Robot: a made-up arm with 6 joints.
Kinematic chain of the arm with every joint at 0, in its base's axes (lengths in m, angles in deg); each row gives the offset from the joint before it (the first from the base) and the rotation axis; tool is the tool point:
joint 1: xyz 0 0 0.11 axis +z
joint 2: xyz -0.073 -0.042 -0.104 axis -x
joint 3: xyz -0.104 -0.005 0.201 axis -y
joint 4: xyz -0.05 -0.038 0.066 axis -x
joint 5: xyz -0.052 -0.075 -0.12 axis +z
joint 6: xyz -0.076 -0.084 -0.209 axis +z
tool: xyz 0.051 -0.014 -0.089
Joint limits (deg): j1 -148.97..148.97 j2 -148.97..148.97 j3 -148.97..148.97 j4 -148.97..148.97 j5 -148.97..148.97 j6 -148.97..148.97
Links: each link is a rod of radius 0.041 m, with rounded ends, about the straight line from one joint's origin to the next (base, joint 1, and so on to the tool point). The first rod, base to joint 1, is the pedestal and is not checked.
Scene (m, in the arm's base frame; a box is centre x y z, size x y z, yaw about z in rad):
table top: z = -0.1
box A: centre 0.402 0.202 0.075 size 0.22 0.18 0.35 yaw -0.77
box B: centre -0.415 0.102 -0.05 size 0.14 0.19 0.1 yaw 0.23
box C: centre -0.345 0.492 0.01 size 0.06 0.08 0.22 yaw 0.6
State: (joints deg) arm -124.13 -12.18 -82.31 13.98 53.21 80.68
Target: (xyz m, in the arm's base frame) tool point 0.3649 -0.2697 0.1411
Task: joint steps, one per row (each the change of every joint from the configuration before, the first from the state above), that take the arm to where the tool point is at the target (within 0.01 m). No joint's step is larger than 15 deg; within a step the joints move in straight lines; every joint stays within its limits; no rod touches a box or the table.
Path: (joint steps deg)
1: -0.50 -0.36 -11.58 -13.79 1.89 1.95
2: -0.49 -0.35 -11.58 -13.78 1.88 1.94
3: -0.50 -0.36 -11.58 -13.79 1.89 1.95
4: -0.49 -0.35 -11.58 -13.79 1.89 1.94
5: -0.50 -0.36 -11.57 -13.78 1.89 1.95
6: -7.45 11.29 12.25 -13.94 1.07 -7.52
7: -7.46 11.29 12.25 -13.93 1.07 -7.51
8: -7.45 11.29 12.25 -13.94 1.07 -7.51

